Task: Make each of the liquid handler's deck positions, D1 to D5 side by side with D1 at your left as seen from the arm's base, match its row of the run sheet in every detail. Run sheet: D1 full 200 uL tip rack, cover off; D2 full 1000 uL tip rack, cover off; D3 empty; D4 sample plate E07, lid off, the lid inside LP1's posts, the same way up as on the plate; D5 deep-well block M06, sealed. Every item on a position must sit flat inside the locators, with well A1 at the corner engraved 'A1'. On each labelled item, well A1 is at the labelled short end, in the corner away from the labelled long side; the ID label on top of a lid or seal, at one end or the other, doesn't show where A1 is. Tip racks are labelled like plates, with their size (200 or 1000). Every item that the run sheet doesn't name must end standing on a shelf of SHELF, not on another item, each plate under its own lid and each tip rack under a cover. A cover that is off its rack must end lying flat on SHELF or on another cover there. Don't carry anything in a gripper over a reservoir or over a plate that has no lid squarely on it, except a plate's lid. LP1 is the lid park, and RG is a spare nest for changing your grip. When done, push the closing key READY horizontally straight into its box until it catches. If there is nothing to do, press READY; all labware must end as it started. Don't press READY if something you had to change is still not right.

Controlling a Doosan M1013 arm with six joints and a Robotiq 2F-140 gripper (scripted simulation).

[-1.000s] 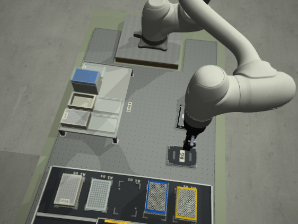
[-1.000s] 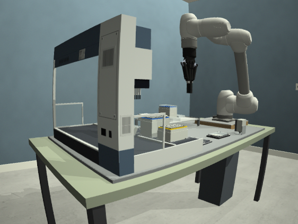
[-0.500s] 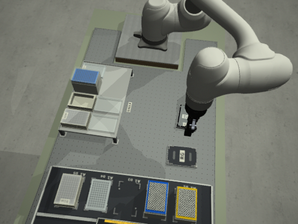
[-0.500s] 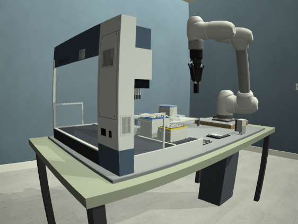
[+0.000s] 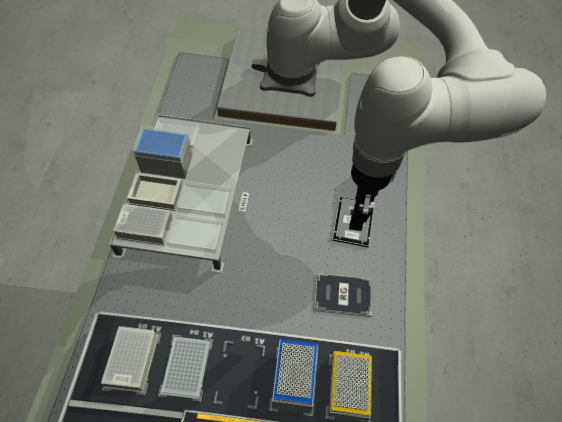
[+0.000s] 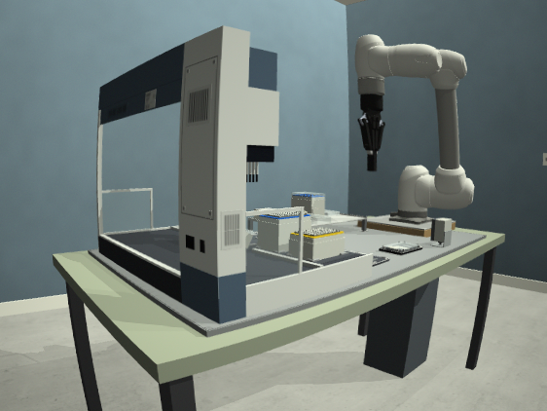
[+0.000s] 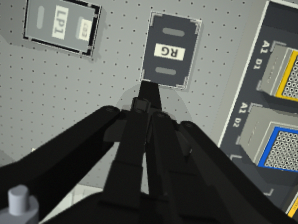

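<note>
My hand is 380 mm past the ready box, 250 mm above it and 70 mm to the right of it. Round my hand: clear lid (300 mm below, 180 mm behind, 20 mm to the left); blue-rimmed tip rack (290 mm ahead, 190 mm below, 90 mm to the right); RG nest (310 mm below, 40 mm ahead, 10 mm to the left).
</note>
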